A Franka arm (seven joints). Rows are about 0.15 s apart.
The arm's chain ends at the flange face. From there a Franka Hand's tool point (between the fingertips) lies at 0.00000 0.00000 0.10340 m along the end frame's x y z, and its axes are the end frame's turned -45 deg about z.
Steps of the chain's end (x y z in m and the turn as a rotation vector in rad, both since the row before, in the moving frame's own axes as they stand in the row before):
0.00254 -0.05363 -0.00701 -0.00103 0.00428 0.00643
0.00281 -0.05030 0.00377 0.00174 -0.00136 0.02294
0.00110 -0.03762 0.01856 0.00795 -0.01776 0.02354
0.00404 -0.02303 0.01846 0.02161 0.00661 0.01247
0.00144 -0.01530 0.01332 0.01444 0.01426 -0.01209
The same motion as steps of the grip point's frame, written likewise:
0.03995 -0.03574 -0.00701 -0.00375 0.00230 0.00643
0.03758 -0.03381 0.00377 0.00219 0.00027 0.02294
0.02668 -0.02771 0.01854 0.01818 -0.00694 0.02354
0.02121 -0.01451 0.01843 0.01061 0.01995 0.01247
0.01394 -0.00983 0.01330 0.00013 0.02029 -0.01209

